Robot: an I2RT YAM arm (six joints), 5 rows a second.
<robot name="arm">
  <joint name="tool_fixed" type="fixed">
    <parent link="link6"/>
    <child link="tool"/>
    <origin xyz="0 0 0" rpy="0 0 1.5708"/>
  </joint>
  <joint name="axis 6" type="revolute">
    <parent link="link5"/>
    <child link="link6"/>
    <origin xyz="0.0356 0 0.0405" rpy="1.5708 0 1.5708"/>
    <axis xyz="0 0 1"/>
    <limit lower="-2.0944" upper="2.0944"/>
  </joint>
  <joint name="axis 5" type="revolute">
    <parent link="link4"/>
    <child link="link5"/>
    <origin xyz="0.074 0.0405 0.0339" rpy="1.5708 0 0"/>
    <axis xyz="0 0 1"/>
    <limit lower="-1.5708" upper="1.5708"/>
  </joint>
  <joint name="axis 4" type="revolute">
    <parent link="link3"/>
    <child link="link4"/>
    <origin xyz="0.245 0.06 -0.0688"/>
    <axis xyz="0 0 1"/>
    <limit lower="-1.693" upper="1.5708"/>
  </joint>
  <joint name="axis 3" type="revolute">
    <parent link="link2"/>
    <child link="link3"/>
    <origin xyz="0 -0.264 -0.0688" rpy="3.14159 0 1.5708"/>
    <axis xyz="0 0 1"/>
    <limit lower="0" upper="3.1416"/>
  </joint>
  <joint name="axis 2" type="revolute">
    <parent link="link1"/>
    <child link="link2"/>
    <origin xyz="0.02 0.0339 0.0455" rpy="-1.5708 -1.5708 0"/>
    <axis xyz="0 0 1"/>
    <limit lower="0" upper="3.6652"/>
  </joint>
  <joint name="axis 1" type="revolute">
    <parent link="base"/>
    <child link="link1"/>
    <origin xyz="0 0 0.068"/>
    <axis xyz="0 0 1"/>
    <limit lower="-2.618" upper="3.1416"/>
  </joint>
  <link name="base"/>
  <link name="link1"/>
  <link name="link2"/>
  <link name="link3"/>
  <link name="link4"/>
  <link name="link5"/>
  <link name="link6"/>
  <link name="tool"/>
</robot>
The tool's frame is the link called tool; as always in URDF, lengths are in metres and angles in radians.
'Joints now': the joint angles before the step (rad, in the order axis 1, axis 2, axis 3, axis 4, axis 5, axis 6). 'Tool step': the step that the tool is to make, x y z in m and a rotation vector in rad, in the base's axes. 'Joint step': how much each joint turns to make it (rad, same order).
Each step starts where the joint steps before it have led.
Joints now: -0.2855 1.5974 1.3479 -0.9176 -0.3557 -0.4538
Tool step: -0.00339 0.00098 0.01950 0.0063 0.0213 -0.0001
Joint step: 0.0000 -0.0026 0.0783 -0.1031 0.0000 0.0001
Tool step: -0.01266 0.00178 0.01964 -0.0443 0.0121 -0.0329
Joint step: 0.0000 -0.0424 0.0373 -0.0743 0.0549 0.0140
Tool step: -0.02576 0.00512 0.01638 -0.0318 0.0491 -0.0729
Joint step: 0.0000 -0.0770 0.0000 -0.1011 0.0680 0.0535
